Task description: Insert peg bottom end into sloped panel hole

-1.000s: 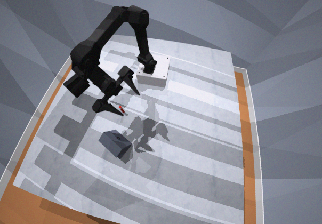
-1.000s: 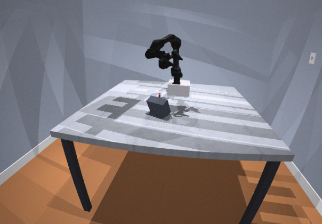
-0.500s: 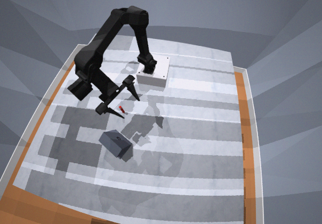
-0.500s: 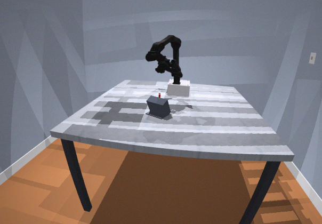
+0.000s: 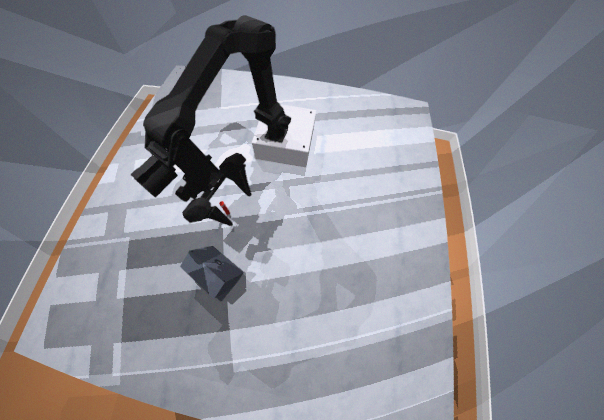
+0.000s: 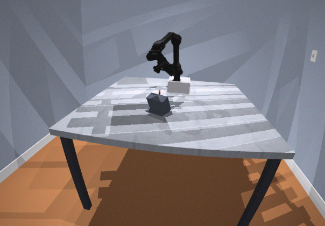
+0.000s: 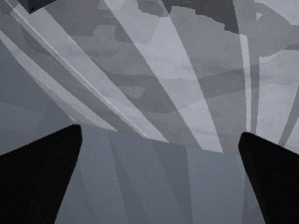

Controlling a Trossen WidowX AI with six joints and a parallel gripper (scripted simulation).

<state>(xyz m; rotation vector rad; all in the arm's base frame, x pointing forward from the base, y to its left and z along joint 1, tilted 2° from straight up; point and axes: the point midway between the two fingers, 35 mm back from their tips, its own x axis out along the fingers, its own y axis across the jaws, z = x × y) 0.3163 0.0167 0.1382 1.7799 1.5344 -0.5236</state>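
Right now the red peg is 15 cm below my gripper tip, 11 cm to the right of it and 4 cm behind it. Also, from my gripper tip: sloped panel (15 cm below, 15 cm ahead, 6 cm to the right).
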